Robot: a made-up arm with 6 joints. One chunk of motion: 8 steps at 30 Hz.
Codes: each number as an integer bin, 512 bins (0 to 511) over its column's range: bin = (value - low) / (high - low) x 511, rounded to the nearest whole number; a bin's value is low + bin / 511 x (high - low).
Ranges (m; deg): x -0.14..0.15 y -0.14..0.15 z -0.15..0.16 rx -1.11..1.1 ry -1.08..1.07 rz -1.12..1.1
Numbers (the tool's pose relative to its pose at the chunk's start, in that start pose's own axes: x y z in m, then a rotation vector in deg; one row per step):
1: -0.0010 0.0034 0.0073 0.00 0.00 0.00
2: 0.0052 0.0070 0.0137 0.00 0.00 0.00
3: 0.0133 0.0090 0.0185 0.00 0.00 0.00
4: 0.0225 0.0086 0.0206 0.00 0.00 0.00
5: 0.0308 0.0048 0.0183 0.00 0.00 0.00
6: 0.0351 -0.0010 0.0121 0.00 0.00 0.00
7: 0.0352 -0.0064 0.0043 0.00 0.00 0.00
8: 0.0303 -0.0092 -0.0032 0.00 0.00 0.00
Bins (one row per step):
1: 245 253 259 257 257 258
2: 256 259 270 257 257 258
3: 270 263 278 257 257 258
4: 286 262 281 257 257 258
5: 301 255 277 257 257 258
6: 309 245 267 257 257 258
7: 309 235 254 257 257 258
8: 300 230 242 257 257 258

